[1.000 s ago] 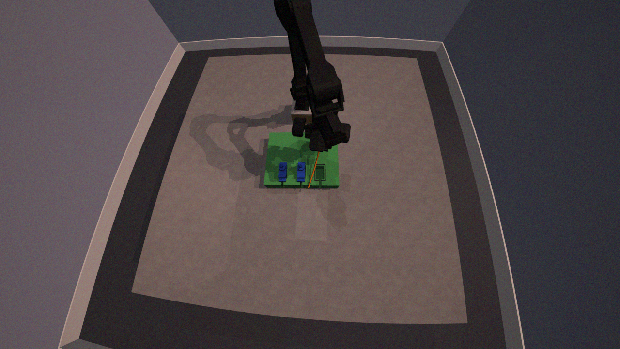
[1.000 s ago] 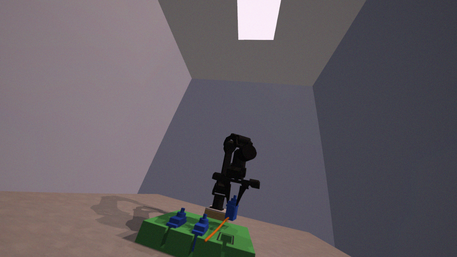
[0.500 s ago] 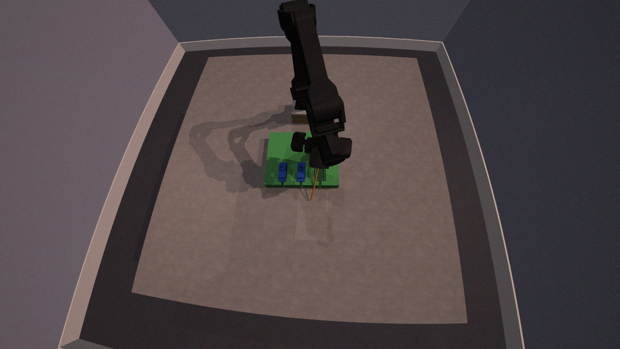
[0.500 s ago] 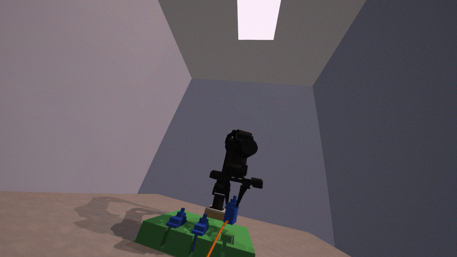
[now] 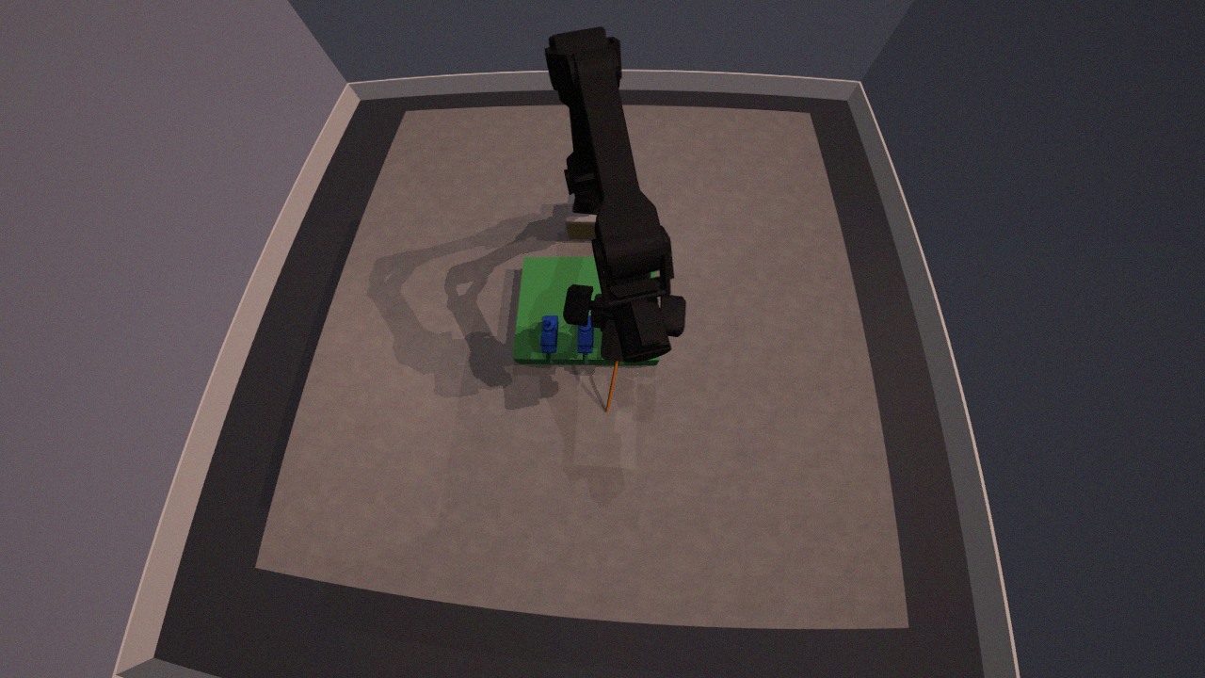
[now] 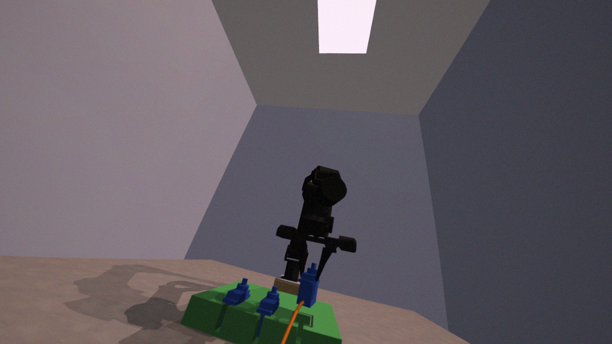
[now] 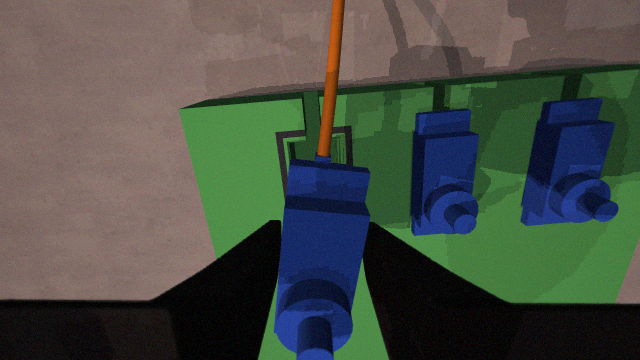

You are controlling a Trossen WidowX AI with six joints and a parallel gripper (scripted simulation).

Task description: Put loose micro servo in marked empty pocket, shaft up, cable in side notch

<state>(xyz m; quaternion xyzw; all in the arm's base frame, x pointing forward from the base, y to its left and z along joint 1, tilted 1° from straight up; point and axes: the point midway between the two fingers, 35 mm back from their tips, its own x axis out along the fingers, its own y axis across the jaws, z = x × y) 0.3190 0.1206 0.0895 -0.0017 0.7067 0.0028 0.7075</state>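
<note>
Now: gripper tip 110 mm past the green deck, 100 mm above it and 90 mm to the left of it.
</note>
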